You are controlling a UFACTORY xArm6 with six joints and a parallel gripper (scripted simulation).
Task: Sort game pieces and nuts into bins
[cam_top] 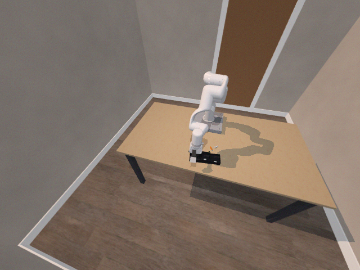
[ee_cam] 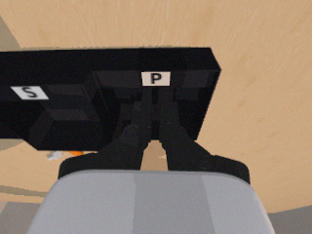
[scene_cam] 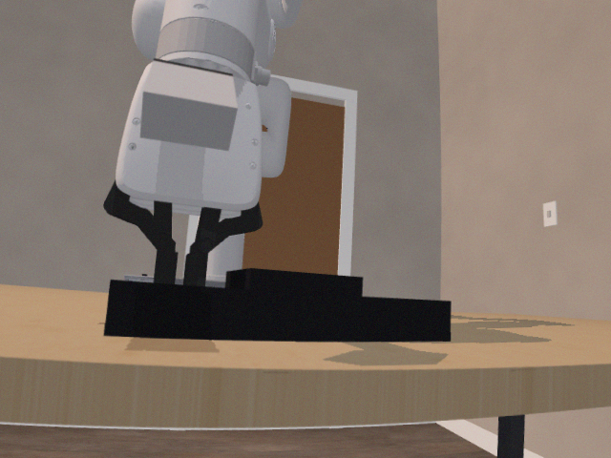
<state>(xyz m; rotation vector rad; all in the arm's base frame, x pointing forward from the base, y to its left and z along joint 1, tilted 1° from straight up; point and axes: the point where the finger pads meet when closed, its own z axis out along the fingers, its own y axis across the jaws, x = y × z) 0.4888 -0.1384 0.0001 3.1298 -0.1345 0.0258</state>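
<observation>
The black bin is 80 mm to the left of my hand and 10 mm below it. Also, from my hand: orange battery: 150 mm to the left, 110 mm behind, 30 mm below; white domino: 130 mm behind, 30 mm to the right, 30 mm below; yellow nut: 130 mm to the left, 70 mm behind, 30 mm below.
</observation>
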